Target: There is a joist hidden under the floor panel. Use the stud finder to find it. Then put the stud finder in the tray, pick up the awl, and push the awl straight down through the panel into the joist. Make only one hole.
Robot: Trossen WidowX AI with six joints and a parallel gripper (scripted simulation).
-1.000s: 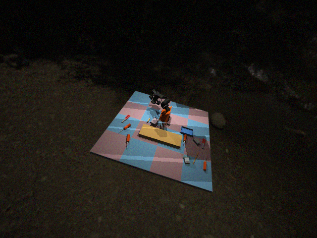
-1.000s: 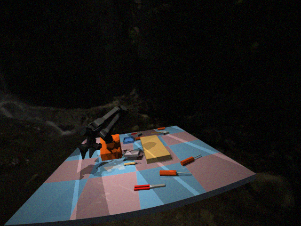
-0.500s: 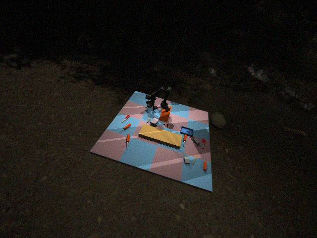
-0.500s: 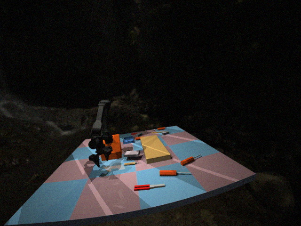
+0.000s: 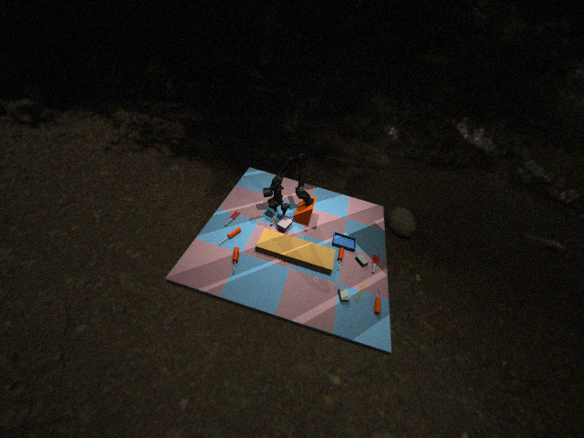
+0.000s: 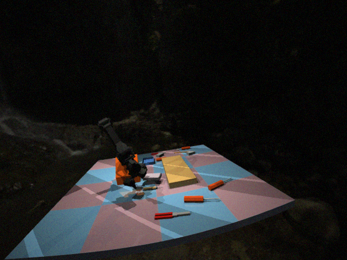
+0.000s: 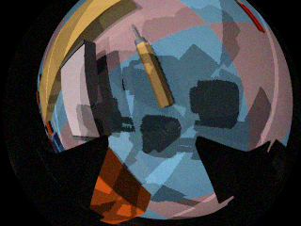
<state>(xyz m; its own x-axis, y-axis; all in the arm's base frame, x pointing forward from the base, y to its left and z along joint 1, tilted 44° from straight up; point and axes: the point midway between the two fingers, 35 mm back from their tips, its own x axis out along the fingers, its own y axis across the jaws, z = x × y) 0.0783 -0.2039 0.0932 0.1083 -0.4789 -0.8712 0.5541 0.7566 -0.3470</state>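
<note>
Now: the stud finder 8 cm ahead of my gripper tip, 6 cm to the left of it and 3 cm below it. The rest, counted from my gripper tip: awl (9 cm ahead, 3 cm to the right, 3 cm below); then blue tray (52 cm to the left, 9 cm ahead, 3 cm below).
</note>
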